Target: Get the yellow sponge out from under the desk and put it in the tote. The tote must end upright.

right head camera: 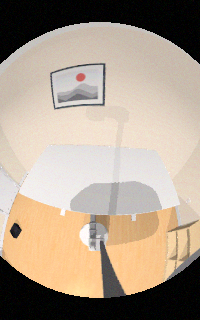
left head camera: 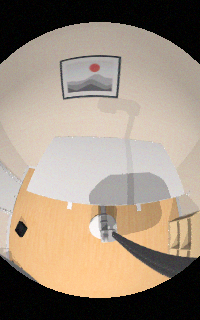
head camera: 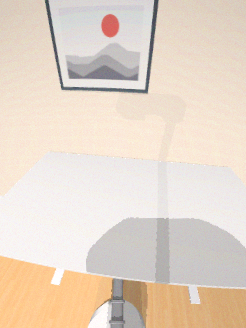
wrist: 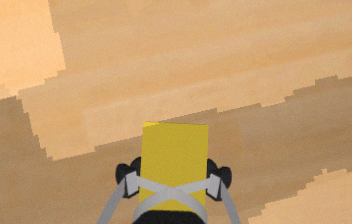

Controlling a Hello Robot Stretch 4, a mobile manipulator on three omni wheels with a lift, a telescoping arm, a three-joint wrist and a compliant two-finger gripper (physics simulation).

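Places are measured from the robot's base along level axes (x ahead, y left, z up), in metres.
Where they show: gripper, fingertip midpoint: [wrist: 173, 170].
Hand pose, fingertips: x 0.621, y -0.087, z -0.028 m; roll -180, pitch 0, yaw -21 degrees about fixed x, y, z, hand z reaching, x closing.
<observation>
Each offset is from my fingertips to the centre of the thing. Level surfaces: height alone.
The yellow sponge {0.002 m ahead, 0.005 m left, 0.025 m up} [wrist: 175, 150] lies lengthwise between the fingers in the wrist view, over the wooden floor, mostly in shade. My gripper [wrist: 173, 170] is shut on it, with a dark fingertip pad against each long side. The near end of the sponge is hidden by the gripper body. The white desk {0.950 m up} [head camera: 100, 190] [left head camera: 75, 160] [right head camera: 60, 170] hides the gripper and the sponge in the head views, and my arm [head camera: 117, 290] reaches under its front edge. I cannot make out a tote for certain.
A small black box-like object {1.004 m back, 1.716 m left, 0.050 m up} [left head camera: 21, 229] [right head camera: 15, 230] is on the floor at the left. A light wooden shelf unit [left head camera: 173, 235] [right head camera: 171, 241] stands at the right. Two white desk legs [head camera: 57, 276] [head camera: 194, 294] show below the desk's front edge. A framed picture [head camera: 105, 60] hangs behind.
</observation>
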